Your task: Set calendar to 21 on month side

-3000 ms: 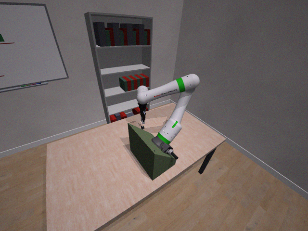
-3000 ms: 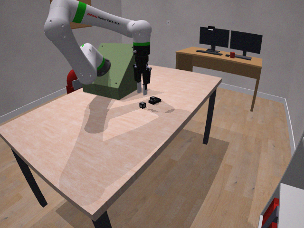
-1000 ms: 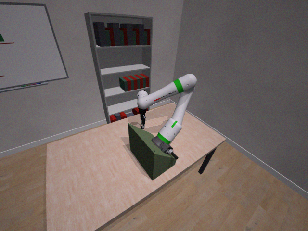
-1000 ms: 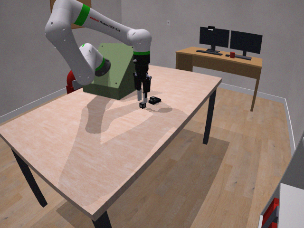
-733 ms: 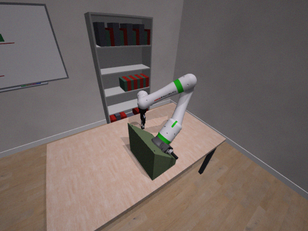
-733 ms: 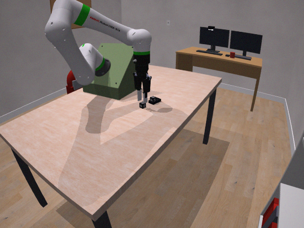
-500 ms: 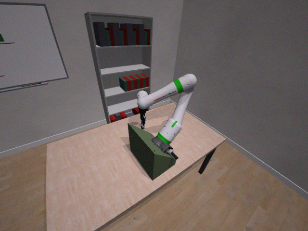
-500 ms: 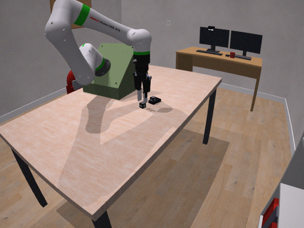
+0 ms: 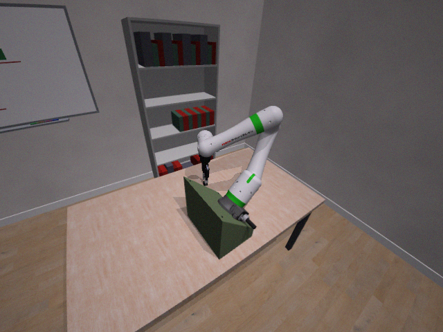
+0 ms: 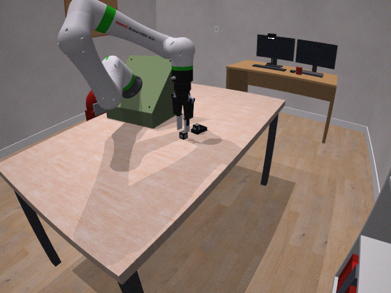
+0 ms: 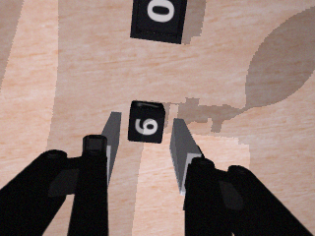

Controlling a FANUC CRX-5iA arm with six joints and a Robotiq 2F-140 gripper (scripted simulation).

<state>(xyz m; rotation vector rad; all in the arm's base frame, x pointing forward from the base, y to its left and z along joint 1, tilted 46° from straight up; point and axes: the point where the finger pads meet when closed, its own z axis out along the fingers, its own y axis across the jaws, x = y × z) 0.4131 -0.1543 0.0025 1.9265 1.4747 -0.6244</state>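
The black tray lies 3 cm ahead of my hand, 10 cm to the left of it and 6 cm below it.
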